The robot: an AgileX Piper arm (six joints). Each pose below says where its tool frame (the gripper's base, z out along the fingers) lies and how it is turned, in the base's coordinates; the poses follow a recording.
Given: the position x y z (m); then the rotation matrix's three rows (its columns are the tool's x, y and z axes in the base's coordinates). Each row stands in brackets.
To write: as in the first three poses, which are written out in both.
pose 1, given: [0.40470 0.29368 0.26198], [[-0.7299 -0.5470 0.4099], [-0.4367 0.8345 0.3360], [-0.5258 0.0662 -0.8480]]
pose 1, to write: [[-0.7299 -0.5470 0.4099 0.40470], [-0.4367 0.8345 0.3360 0.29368], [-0.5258 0.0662 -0.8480 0.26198], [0 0 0 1]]
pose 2, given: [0.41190 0.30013 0.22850], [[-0.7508 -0.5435 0.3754], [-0.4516 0.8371 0.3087], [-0.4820 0.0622 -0.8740]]
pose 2, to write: [[-0.7508 -0.5435 0.3754 0.41190], [-0.4516 0.8371 0.3087 0.30013], [-0.4820 0.0622 -0.8740 0.22850], [0 0 0 1]]
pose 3, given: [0.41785 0.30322 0.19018], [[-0.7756 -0.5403 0.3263], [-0.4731 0.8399 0.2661], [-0.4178 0.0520 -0.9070]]
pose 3, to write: [[-0.7756 -0.5403 0.3263 0.41785], [-0.4731 0.8399 0.2661 0.30322], [-0.4178 0.0520 -0.9070 0.19018], [0 0 0 1]]
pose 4, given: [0.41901 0.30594 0.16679], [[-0.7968 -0.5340 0.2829], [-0.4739 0.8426 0.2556], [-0.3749 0.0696 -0.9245]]
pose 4, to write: [[-0.7968 -0.5340 0.2829 0.41901], [-0.4739 0.8426 0.2556 0.30594], [-0.3749 0.0696 -0.9245 0.16679], [0 0 0 1]]
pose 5, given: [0.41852 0.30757 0.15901], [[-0.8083 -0.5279 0.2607], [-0.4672 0.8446 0.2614], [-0.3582 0.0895 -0.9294]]
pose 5, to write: [[-0.8083 -0.5279 0.2607 0.41852], [-0.4672 0.8446 0.2614 0.30757], [-0.3582 0.0895 -0.9294 0.15901], [0 0 0 1]]
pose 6, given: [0.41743 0.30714 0.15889], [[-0.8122 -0.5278 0.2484], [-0.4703 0.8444 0.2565], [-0.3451 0.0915 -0.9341]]
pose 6, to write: [[-0.8122 -0.5278 0.2484 0.41743], [-0.4703 0.8444 0.2565 0.30714], [-0.3451 0.0915 -0.9341 0.15889], [0 0 0 1]]
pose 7, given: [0.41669 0.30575 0.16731], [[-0.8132 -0.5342 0.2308], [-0.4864 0.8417 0.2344], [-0.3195 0.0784 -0.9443]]
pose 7, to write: [[-0.8132 -0.5342 0.2308 0.41669], [-0.4864 0.8417 0.2344 0.30575], [-0.3195 0.0784 -0.9443 0.16731], [0 0 0 1]]
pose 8, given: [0.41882 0.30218 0.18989], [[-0.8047 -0.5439 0.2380], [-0.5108 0.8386 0.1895], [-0.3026 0.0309 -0.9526]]
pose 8, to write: [[-0.8047 -0.5439 0.2380 0.41882], [-0.5108 0.8386 0.1895 0.30218], [-0.3026 0.0309 -0.9526 0.18989], [0 0 0 1]]
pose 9, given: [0.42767 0.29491 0.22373], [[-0.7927 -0.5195 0.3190], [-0.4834 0.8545 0.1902], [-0.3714 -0.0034 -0.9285]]
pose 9, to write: [[-0.7927 -0.5195 0.3190 0.42767], [-0.4834 0.8545 0.1902 0.29491], [-0.3714 -0.0034 -0.9285 0.22373], [0 0 0 1]]
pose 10, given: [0.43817 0.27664 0.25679], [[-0.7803 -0.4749 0.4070], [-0.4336 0.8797 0.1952], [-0.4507 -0.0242 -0.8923]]
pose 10, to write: [[-0.7803 -0.4749 0.4070 0.43817], [-0.4336 0.8797 0.1952 0.27664], [-0.4507 -0.0242 -0.8923 0.25679], [0 0 0 1]]
